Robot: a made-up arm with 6 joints. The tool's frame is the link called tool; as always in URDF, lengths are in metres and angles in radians.
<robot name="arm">
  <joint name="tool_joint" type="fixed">
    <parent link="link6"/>
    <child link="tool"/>
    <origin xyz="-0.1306 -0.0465 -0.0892" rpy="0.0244 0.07 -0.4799"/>
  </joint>
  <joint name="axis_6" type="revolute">
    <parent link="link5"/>
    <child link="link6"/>
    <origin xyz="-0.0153 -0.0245 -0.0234"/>
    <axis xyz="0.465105 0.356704 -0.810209"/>
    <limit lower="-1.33" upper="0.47"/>
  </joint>
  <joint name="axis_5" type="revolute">
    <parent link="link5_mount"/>
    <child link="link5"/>
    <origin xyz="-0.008 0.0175 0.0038"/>
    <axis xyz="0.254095 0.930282 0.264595"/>
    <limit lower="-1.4" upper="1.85"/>
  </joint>
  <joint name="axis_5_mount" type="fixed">
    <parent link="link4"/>
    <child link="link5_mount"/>
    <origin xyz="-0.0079 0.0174 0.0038"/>
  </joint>
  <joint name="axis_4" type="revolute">
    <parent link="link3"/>
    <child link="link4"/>
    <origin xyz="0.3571 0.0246 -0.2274"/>
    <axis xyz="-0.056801 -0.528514 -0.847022"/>
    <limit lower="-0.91" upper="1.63"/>
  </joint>
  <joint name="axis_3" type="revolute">
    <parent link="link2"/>
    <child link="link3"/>
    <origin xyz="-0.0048 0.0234 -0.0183"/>
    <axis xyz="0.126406 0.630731 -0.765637"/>
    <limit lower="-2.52" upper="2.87"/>
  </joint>
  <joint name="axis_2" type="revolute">
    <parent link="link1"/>
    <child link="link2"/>
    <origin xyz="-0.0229 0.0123 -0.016"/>
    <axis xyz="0 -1 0"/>
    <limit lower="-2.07" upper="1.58"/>
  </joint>
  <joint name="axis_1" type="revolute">
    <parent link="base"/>
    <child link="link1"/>
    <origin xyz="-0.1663 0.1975 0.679"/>
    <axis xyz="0 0 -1"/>
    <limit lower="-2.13" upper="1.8"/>
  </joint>
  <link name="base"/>
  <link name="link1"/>
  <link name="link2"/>
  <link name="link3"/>
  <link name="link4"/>
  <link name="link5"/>
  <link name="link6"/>
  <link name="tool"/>
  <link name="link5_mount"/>
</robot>
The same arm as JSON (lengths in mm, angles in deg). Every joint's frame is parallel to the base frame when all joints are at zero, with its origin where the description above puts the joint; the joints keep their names.
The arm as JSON. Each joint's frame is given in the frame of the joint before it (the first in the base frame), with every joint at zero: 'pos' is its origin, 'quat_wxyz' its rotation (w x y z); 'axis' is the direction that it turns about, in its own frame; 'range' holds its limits. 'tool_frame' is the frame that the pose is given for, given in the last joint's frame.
{"length_unit": "mm", "angle_unit": "deg", "joints": [{"joint": "axis_1", "pos": [-166.3, 197.5, 679.0], "quat_wxyz": [1.0, 0.0, 0.0, 0.0], "axis": "-z", "range": [-122.04, 103.13]}, {"joint": "axis_2", "pos": [-22.9, 12.3, -16.0], "quat_wxyz": [1.0, 0.0, 0.0, 0.0], "axis": "-y", "range": [-118.6, 90.53]}, {"joint": "axis_3", "pos": [-4.8, 23.4, -18.3], "quat_wxyz": [1.0, 0.0, 0.0, 0.0], "axis": [0.126406, 0.630731, -0.765637], "range": [-144.39, 164.44]}, {"joint": "axis_4", "pos": [357.1, 24.6, -227.4], "quat_wxyz": [1.0, 0.0, 0.0, 0.0], "axis": [-0.056801, -0.528514, -0.847022], "range": [-52.14, 93.39]}, {"joint": "axis_5", "pos": [-15.9, 34.9, 7.6], "quat_wxyz": [1.0, 0.0, 0.0, 0.0], "axis": [0.254095, 0.930282, 0.264595], "range": [-80.21, 106.0]}, {"joint": "axis_6", "pos": [-15.3, -24.5, -23.4], "quat_wxyz": [1.0, 0.0, 0.0, 0.0], "axis": [0.465105, 0.356704, -0.810209], "range": [-76.2, 26.93]}], "tool_frame": {"pos": [-130.6, -46.5, -89.2], "quat_wxyz": [0.970581, 0.020158, 0.03109, -0.237906]}}
